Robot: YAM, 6 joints.
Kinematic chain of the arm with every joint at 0, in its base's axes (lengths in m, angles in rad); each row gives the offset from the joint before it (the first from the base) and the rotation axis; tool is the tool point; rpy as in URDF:
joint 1: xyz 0 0 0.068 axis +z
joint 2: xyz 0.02 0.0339 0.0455 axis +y
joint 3: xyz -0.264 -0.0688 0 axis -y
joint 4: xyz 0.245 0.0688 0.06 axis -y
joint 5: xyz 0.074 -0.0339 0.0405 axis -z
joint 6: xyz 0.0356 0 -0.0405 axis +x
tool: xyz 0 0 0 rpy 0 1.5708 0
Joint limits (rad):
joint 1: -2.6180..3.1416
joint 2: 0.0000..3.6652
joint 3: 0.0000..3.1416
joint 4: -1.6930..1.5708
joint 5: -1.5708..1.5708
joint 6: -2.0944..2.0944
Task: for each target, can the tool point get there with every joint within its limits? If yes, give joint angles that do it. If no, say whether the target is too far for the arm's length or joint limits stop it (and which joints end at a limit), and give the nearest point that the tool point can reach.
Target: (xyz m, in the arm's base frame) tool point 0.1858 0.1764 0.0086
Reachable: yes | joints 0.6762 2.0826 0.4922 0.5387 -0.6429 0.9609
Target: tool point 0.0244 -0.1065 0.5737
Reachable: yes | joints -1.0842 0.9508 1.6182 -0.1596 0.9142 0.7715
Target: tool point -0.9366 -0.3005 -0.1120
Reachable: no: too far | nearest point -0.5493 -0.2973 -0.0313 | short by 0.396 m
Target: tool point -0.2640 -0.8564 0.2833
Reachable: no: too far | nearest point -0.1869 -0.6063 0.2326 | short by 0.267 m
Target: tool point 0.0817 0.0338 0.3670
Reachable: yes | joints 0.6597 0.4257 0.8085 -0.4096 0.7147 0.3544
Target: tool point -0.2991 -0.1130 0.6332
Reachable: yes | joints 0.3227 0.8999 2.7877 0.0845 0.3537 1.1910
